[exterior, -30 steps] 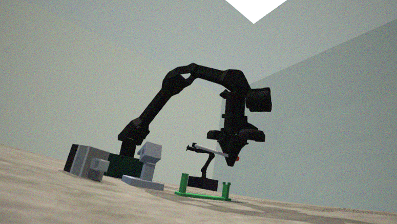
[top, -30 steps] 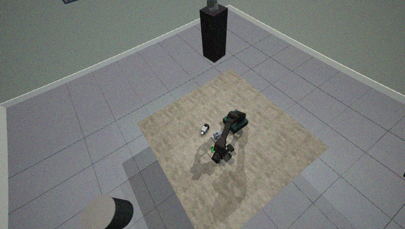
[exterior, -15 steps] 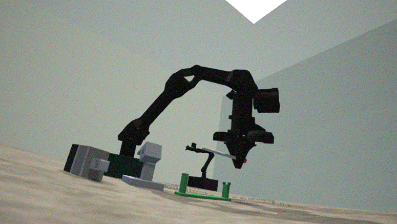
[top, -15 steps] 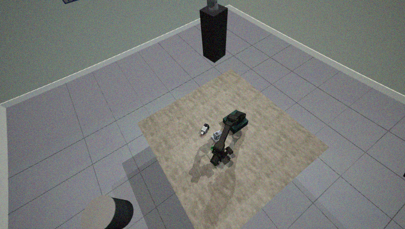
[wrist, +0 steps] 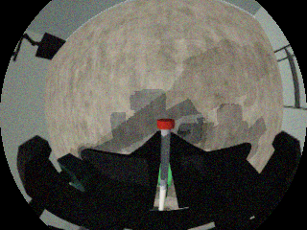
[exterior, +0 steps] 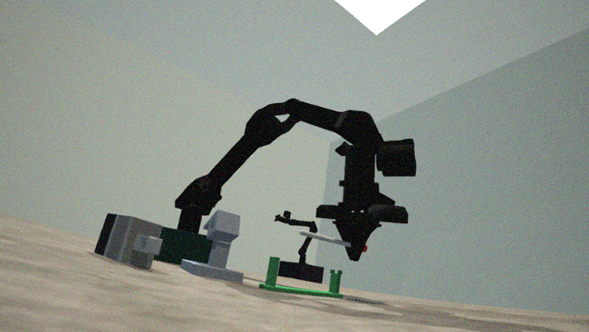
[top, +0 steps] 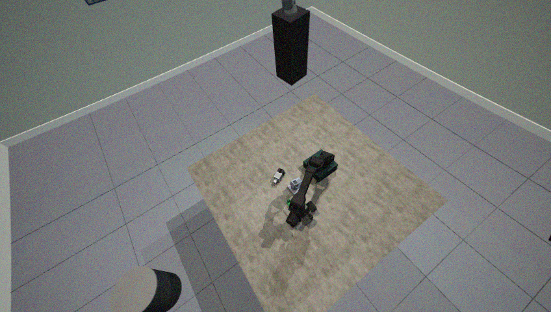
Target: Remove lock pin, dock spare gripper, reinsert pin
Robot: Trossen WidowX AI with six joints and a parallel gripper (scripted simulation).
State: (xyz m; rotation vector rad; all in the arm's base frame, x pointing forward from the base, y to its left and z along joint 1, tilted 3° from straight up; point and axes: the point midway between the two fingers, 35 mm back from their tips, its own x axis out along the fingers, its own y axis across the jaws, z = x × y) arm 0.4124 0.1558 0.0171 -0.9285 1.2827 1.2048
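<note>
The rack lies 10 cm to the right of my gripper tip, 4 cm below it and 2 cm behind it. Also, from my gripper tip: socket: 20 cm to the right, 14 cm behind, 1 cm below; spare gripper: 34 cm to the right, 10 cm behind, 4 cm below.
</note>
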